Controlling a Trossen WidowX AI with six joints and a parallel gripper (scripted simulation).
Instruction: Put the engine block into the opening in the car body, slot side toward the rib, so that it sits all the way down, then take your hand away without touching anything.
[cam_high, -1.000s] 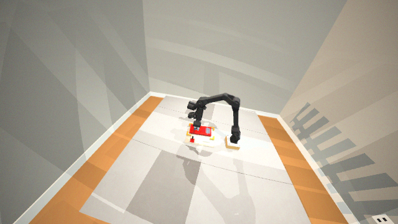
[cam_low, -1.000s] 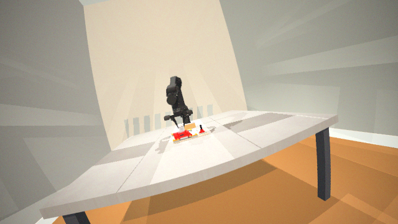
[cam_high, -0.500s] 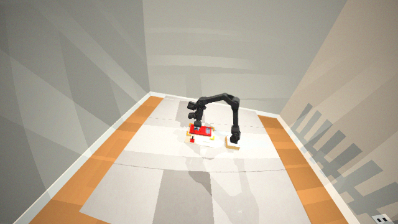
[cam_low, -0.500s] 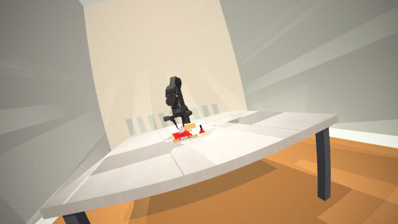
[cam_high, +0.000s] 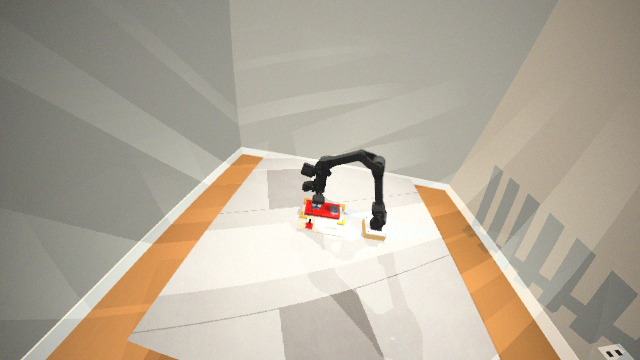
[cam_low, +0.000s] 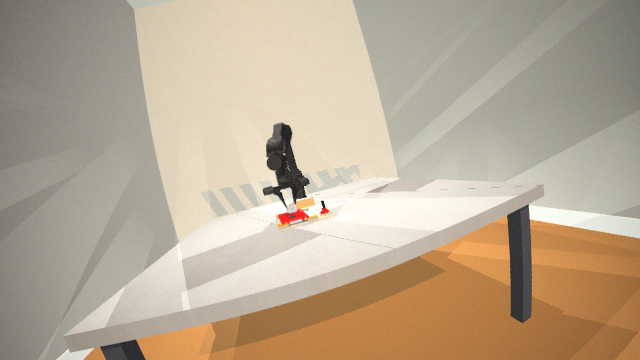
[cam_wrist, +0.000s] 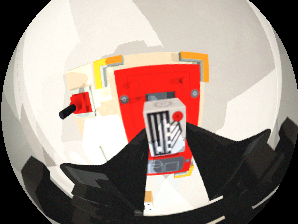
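Now: gripper tip 1 cm above the engine block.
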